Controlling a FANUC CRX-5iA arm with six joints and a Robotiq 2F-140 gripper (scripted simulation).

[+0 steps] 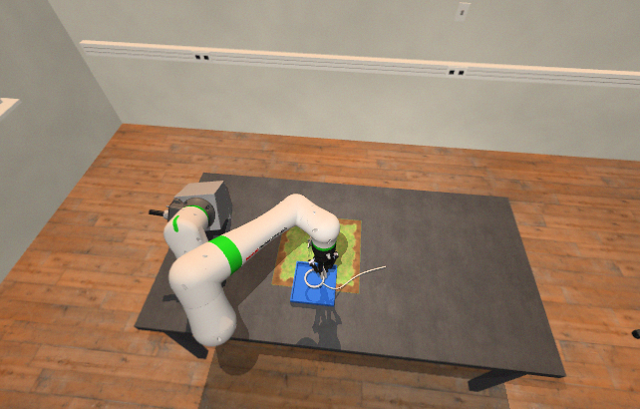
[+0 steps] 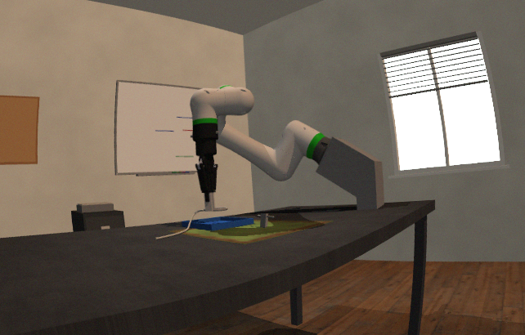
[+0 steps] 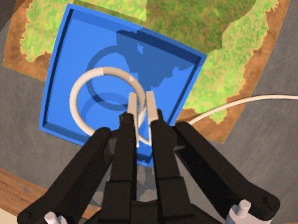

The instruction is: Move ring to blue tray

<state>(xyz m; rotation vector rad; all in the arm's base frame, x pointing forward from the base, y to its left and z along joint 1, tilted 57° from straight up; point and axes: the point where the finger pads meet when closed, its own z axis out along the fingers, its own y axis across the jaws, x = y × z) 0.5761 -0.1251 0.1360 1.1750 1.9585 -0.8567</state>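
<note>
Now: hand 4 cm past the ring, 3 cm above it and 1 cm to the left of it. From my hand the other things lie so: blue tray: 8 cm below, 4 cm behind, 1 cm to the right; then grey stake: 19 cm to the left, 7 cm below, 7 cm behind.
</note>
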